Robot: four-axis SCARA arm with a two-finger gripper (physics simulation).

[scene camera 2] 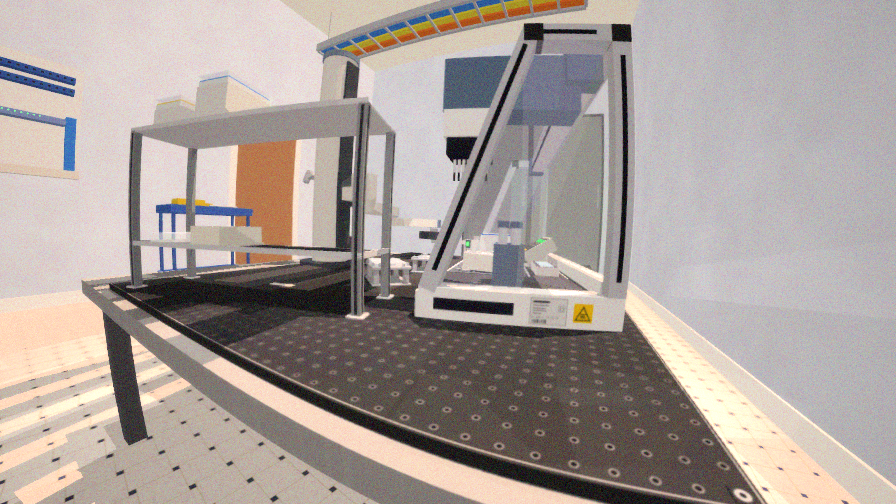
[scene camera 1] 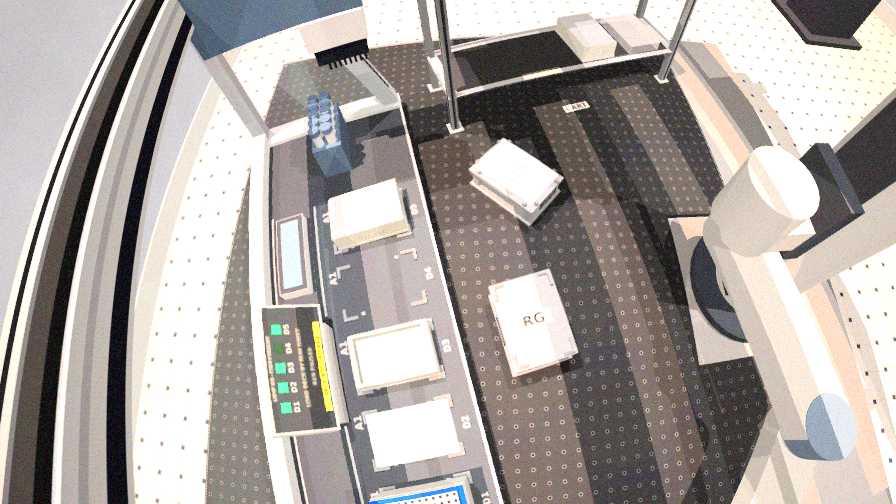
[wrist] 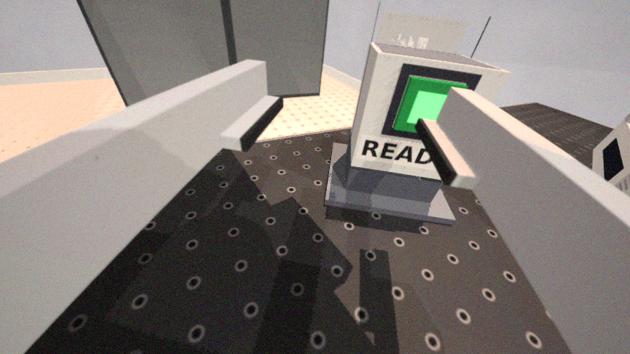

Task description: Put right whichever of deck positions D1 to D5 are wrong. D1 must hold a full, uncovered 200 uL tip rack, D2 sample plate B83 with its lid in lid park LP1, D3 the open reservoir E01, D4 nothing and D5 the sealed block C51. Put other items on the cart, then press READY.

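Observation:
My gripper point(wrist: 351, 95) is shut to a narrow stance; a gap shows between the fingertips, with nothing held. The lit green READY button point(wrist: 425, 105) is beyond it, partly hidden by the right finger. In scene camera 1, D1 holds a blue-edged tip rack point(scene camera 1: 432, 498), cut off by the frame. D2 holds a white plate point(scene camera 1: 412, 434); its label and any lid are unreadable. D3 holds an open white reservoir point(scene camera 1: 395, 356). D4 point(scene camera 1: 383, 294) shows bare corner marks. D5 holds a cream block point(scene camera 1: 368, 210). The status panel point(scene camera 1: 303, 369) shows green at D1, D2, D3 and D5; D4 is dark.
A white piece marked RG point(scene camera 1: 533, 320) and a white-topped stand point(scene camera 1: 516, 175) are beside the deck. The shelf unit point(scene camera 1: 443, 62) point(scene camera 2: 359, 206) near the CART label point(scene camera 1: 575, 106) carries a cream box point(scene camera 1: 588, 38) point(scene camera 2: 225, 235). A blue tube rack point(scene camera 1: 332, 153) is beyond D5.

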